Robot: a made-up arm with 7 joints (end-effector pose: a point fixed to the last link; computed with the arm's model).
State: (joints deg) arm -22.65 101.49 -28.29 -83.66 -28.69 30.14 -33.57
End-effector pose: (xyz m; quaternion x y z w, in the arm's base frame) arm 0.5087 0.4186 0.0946 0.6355 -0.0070 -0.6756 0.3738
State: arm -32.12 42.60 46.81 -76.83 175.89 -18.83 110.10
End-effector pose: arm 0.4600 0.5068 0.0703 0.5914 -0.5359 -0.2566 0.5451
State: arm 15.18 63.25 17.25 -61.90 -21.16 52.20 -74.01
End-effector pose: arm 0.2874 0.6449 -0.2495 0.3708 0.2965 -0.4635 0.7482
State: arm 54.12 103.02 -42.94 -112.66 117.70 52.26 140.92
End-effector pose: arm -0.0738 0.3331 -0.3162 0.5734 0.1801 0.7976 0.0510
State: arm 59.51 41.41 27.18 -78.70 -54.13 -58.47 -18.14
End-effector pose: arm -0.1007 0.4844 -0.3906 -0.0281 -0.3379 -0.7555 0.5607
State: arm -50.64 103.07 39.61 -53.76 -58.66 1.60 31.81
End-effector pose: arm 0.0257 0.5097 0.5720 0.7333 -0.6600 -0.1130 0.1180
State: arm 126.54 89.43 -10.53 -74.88 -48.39 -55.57 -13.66
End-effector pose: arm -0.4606 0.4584 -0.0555 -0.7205 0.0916 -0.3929 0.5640
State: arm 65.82 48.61 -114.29 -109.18 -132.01 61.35 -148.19
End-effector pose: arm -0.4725 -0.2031 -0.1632 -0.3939 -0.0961 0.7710 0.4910
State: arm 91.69 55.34 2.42 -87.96 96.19 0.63 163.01
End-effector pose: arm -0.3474 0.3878 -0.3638 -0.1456 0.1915 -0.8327 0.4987
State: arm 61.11 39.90 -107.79 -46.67 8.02 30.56 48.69
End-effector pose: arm -0.7066 0.0680 -0.3349 -0.1448 0.4565 -0.1136 0.8705
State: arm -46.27 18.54 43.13 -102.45 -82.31 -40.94 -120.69
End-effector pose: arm 0.5268 0.2279 0.1053 -0.8911 -0.2655 0.3658 0.0407
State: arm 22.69 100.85 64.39 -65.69 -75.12 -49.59 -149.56
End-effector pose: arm 0.3033 0.5580 0.3738 -0.2722 -0.7685 0.3807 0.4363
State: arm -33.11 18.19 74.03 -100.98 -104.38 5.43 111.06
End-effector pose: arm 0.2806 0.4802 -0.0803 0.3107 -0.9090 0.2767 0.0260
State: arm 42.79 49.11 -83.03 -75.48 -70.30 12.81 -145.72
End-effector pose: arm -0.4244 0.0728 -0.5741 0.0343 -0.0043 0.7287 0.6840
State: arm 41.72 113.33 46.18 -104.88 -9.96 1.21 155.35
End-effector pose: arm 0.5107 0.2816 0.1604 -0.3977 -0.7352 0.1710 0.5216
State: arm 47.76 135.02 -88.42 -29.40 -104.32 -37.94 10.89
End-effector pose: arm 0.0895 0.7063 0.3535 -0.4642 0.8565 -0.1785 0.1380
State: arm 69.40 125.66 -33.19 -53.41 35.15 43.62 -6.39
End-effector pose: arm 0.1556 0.7589 -0.0204 0.4753 0.4381 -0.3317 0.6872
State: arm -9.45 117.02 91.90 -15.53 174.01 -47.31 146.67
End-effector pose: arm -0.0588 0.6656 0.4960 0.5342 -0.5703 0.2859 0.5547
